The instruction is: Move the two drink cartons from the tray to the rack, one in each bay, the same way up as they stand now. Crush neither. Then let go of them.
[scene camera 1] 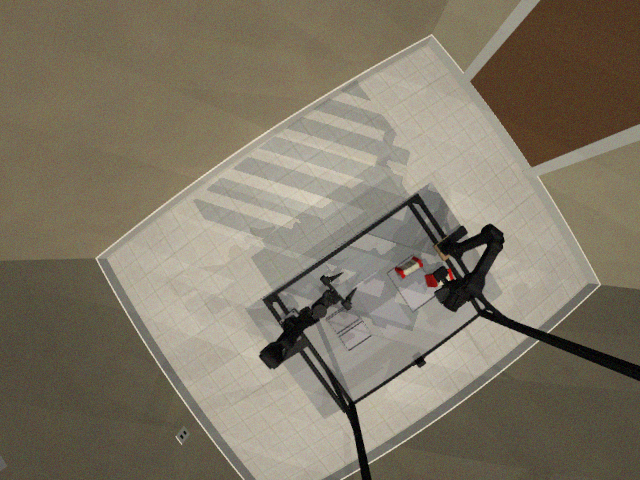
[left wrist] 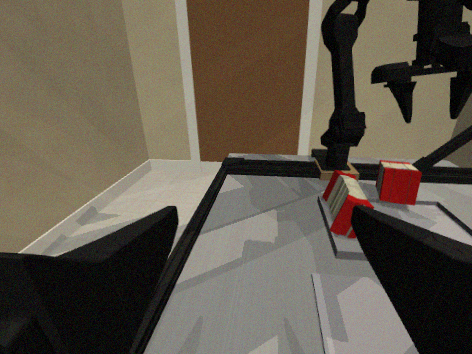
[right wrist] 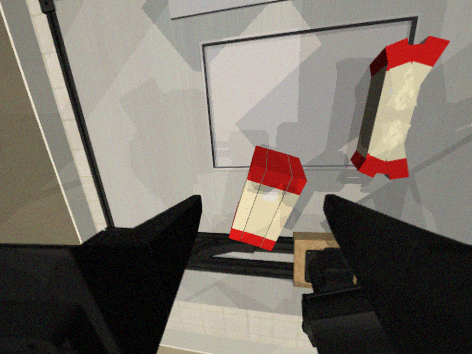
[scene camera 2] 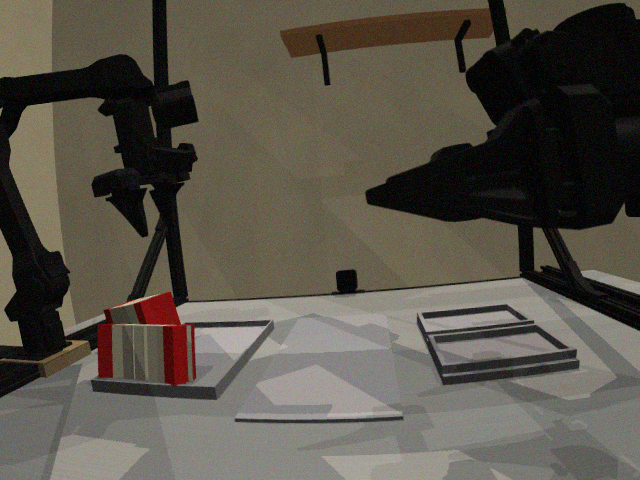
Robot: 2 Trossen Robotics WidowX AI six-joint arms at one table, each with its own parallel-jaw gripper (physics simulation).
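Frame: origin at the left arm's base, x ahead, y left, z up, level; millimetres.
Seen in the pictures: left gripper, between the fingertips: (scene camera 1: 350,279) (left wrist: 264,214) (scene camera 2: 374,194); right gripper, between the fingertips: (scene camera 1: 441,287) (left wrist: 430,121) (right wrist: 262,201) (scene camera 2: 158,232); left arm's base, origin of its link: (scene camera 1: 292,322); right arm's base, origin of its link: (scene camera 1: 446,247) (left wrist: 335,165) (right wrist: 325,266) (scene camera 2: 45,349).
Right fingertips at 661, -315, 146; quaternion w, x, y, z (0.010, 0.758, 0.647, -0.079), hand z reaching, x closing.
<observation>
Pixels of each thing's top centre, then the offset from my right fingertips to it, as dx, dy, dz. "spot": a spot on its surface instead. Level surfaces: height alone.
- red-and-cream carton, centre of its top: (scene camera 2: 139,322) (right wrist: 411,115) (left wrist: 347,183) (scene camera 1: 411,267) -26, +140, -108
- two-bay rack, centre of its top: (scene camera 2: 482,327) (scene camera 1: 349,328) -462, +95, -170
- thin flat mat, height of its surface: dz -186
- small black box, a spot on its surface: (scene camera 2: 346,280) (scene camera 1: 419,360) spot: -300, -283, -157
One red-and-cream carton (scene camera 1: 408,266) (scene camera 2: 136,353) (left wrist: 347,202) (right wrist: 392,112) stands at one end of the tray (scene camera 2: 155,390) (right wrist: 208,105). The other carton (scene camera 1: 432,280) (scene camera 2: 157,308) (left wrist: 399,184) (right wrist: 265,212) is tilted at the tray's edge nearest the right arm's base; its lower part is hidden in scene camera 2. The two-bay rack (scene camera 1: 351,330) (scene camera 2: 509,365) holds no carton. My right gripper (scene camera 2: 156,227) (left wrist: 430,121) (right wrist: 262,201) is open and empty, high above the tilted carton. My left gripper (scene camera 1: 348,282) (scene camera 2: 368,197) (left wrist: 264,214) is open and empty, raised near the rack.
A thin flat mat (scene camera 2: 320,387) (left wrist: 360,315) lies between tray and rack. Dark frame rails (scene camera 1: 341,248) (left wrist: 195,220) edge the table, with posts rising at corners. A small black box (scene camera 1: 419,361) (scene camera 2: 346,280) sits at the table edge. The right arm's base (scene camera 2: 43,330) stands close to the tray.
</observation>
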